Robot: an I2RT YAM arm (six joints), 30 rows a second.
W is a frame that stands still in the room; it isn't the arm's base.
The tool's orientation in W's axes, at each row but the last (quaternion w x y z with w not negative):
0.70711 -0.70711 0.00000 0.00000
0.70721 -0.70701 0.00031 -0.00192
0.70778 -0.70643 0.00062 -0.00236
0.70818 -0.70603 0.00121 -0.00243
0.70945 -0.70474 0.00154 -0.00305
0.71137 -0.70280 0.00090 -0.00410
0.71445 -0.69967 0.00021 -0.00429
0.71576 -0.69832 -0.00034 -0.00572
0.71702 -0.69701 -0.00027 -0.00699
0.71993 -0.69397 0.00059 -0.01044
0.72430 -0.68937 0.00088 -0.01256
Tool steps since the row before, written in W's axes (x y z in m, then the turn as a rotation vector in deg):
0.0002 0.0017 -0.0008 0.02 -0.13 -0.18
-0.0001 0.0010 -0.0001 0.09 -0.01 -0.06
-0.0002 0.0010 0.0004 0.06 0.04 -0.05
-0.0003 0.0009 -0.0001 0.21 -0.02 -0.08
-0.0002 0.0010 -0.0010 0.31 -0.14 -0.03
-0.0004 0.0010 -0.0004 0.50 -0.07 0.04
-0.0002 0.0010 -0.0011 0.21 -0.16 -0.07
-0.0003 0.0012 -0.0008 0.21 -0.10 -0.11
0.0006 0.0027 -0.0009 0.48 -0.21 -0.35
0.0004 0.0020 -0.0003 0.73 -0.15 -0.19
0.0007 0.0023 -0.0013 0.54 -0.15 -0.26
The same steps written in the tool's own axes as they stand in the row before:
0.0002 0.0008 0.0017 0.02 0.18 -0.13
-0.0001 0.0001 0.0010 0.09 0.06 -0.01
-0.0002 -0.0004 0.0010 0.06 0.05 0.04
-0.0003 0.0001 0.0009 0.21 0.08 -0.02
-0.0002 0.0010 0.0010 0.31 0.03 -0.14
-0.0004 0.0004 0.0010 0.50 -0.04 -0.07
-0.0002 0.0011 0.0010 0.21 0.07 -0.16
-0.0003 0.0008 0.0012 0.21 0.11 -0.10
0.0006 0.0010 0.0027 0.48 0.35 -0.22
0.0004 0.0004 0.0020 0.73 0.19 -0.15
0.0006 0.0014 0.0022 0.54 0.26 -0.15

